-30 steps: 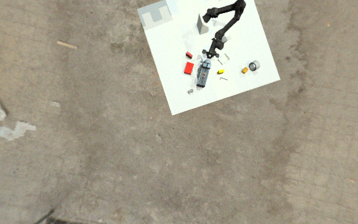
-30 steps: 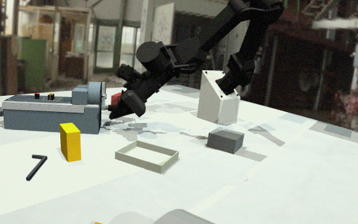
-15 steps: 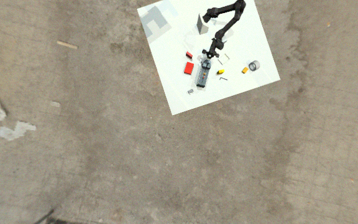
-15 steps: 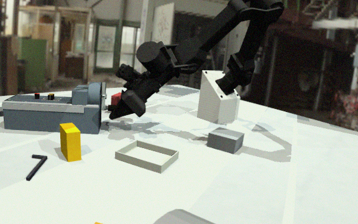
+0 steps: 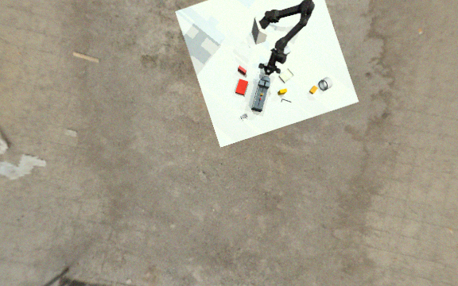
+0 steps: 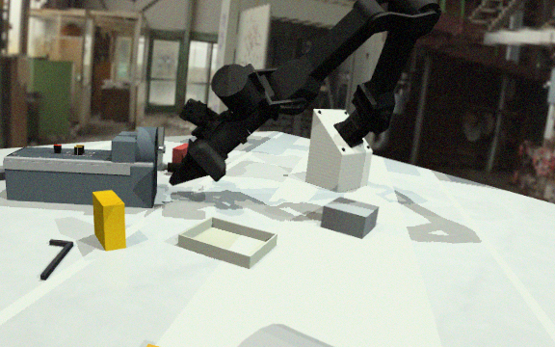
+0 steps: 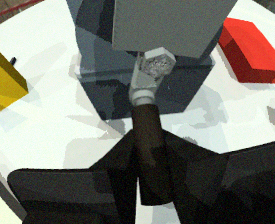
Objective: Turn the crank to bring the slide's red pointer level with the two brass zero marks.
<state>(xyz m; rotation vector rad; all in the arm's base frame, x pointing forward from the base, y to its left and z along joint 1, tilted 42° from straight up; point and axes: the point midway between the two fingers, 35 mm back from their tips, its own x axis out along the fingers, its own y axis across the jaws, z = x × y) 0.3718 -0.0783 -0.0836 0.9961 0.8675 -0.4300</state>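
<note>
Right now my gripper tip is 10 mm past the dark crank handle, 10 mm to the right of it and 30 mm below it. The rest, counted from my gripper tip: red pointer: 150 mm ahead, 140 mm to the right, 50 mm above; then shallow grey tray: 50 mm ahead, 190 mm to the left, 30 mm below; then yellow block: 170 mm ahead, 80 mm to the left.
</note>
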